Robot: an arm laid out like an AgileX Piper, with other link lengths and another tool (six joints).
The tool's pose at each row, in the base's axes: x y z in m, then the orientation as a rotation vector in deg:
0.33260, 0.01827, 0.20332, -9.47, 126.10, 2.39
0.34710, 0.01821, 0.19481, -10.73, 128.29, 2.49
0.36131, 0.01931, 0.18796, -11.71, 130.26, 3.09
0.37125, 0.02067, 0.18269, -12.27, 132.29, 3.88
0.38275, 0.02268, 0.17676, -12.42, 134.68, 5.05
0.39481, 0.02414, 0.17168, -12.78, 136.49, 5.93
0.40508, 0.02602, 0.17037, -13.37, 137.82, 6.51
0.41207, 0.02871, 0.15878, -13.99, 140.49, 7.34
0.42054, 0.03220, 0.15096, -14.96, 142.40, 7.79
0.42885, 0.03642, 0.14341, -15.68, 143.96, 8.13
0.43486, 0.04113, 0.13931, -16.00, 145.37, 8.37
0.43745, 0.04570, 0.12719, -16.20, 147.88, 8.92
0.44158, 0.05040, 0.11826, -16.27, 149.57, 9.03
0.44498, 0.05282, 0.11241, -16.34, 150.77, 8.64
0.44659, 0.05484, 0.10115, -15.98, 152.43, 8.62
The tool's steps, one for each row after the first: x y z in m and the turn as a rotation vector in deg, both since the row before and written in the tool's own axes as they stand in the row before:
-0.00164, -0.00175, 0.01664, -0.61, 2.26, -0.72
-0.00353, -0.00082, 0.01539, -0.85, 2.00, -0.35
-0.00255, -0.00015, 0.01104, -0.84, 2.02, 0.02
-0.00358, 0.00007, 0.01259, -0.99, 2.34, 0.47
-0.00501, -0.00076, 0.01215, -0.81, 1.80, 0.17
-0.00674, -0.00012, 0.00808, -0.63, 1.36, -0.13
0.00221, 0.00104, 0.01358, -0.86, 2.68, 0.06
-0.00205, 0.00142, 0.01178, -0.64, 1.99, -0.36
-0.00261, 0.00203, 0.01153, -0.48, 1.62, -0.25
-0.00319, 0.00306, 0.00746, -0.31, 1.43, 0.00
0.00391, 0.00332, 0.01217, -0.55, 2.49, 0.29
0.00042, 0.00313, 0.01044, -0.17, 1.67, 0.18
-0.00040, 0.00123, 0.00707, 0.21, 1.21, 0.03
0.00366, 0.00097, 0.01092, 0.00, 1.60, 0.45

